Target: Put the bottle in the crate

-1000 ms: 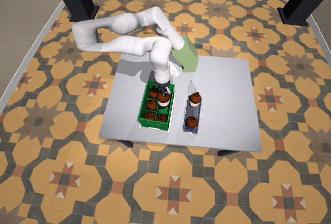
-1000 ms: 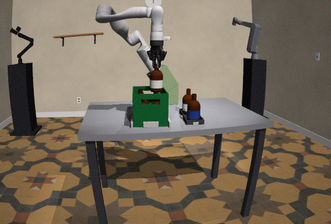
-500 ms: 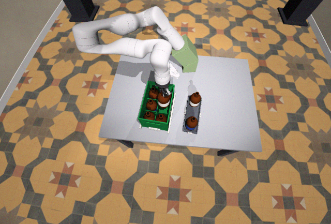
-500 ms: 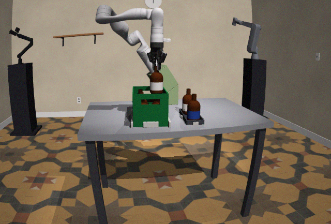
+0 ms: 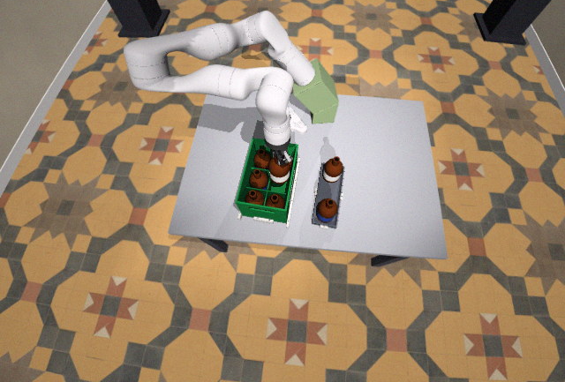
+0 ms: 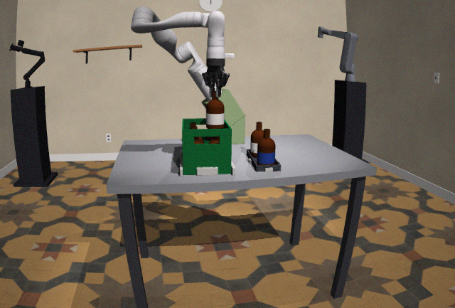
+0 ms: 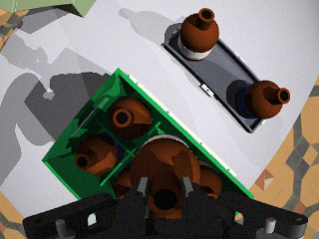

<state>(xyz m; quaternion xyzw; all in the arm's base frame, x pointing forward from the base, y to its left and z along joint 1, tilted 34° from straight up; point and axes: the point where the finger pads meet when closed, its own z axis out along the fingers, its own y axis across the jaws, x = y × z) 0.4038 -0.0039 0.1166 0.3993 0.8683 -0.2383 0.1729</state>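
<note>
The brown bottle lies 70 mm below my hand. Round my hand: tray (10 mm ahead, 200 mm to the left, 290 mm below); then white-label bottle (80 mm behind, 210 mm to the left, 220 mm below); then crate (40 mm to the right, 220 mm below).
</note>
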